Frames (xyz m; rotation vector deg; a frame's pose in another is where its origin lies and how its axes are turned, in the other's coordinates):
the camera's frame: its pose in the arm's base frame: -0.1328 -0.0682 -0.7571 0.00 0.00 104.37
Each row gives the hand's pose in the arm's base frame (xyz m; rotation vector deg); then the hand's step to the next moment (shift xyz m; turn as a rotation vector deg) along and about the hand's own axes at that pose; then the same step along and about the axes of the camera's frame.
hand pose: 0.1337 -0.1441 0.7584 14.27 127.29 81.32
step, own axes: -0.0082 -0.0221 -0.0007 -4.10 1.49 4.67
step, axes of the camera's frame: -0.0155 -0.0054 -0.0170 1.26 -6.19 0.98
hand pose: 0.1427 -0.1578 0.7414 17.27 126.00 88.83
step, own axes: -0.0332 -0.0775 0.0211 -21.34 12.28 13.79
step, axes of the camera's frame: -0.0335 -0.0373 -0.0710 0.80 -25.40 12.28
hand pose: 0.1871 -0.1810 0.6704 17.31 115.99 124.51
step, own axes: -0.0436 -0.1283 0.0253 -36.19 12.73 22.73
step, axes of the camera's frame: 0.0110 -0.0499 -0.1280 1.41 -42.72 12.70
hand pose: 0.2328 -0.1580 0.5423 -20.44 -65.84 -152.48
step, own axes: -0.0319 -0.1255 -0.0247 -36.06 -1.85 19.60
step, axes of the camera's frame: 0.0696 -0.0074 -0.1117 9.83 -39.88 0.73
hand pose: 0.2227 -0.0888 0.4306 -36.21 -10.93 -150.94
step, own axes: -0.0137 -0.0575 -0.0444 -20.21 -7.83 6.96
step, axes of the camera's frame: 0.0532 0.0190 -0.0477 11.69 -19.24 -3.40
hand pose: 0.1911 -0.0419 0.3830 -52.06 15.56 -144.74
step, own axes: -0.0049 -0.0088 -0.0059 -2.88 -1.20 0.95
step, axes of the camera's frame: 0.0108 0.0007 -0.0044 1.75 -2.71 -0.49
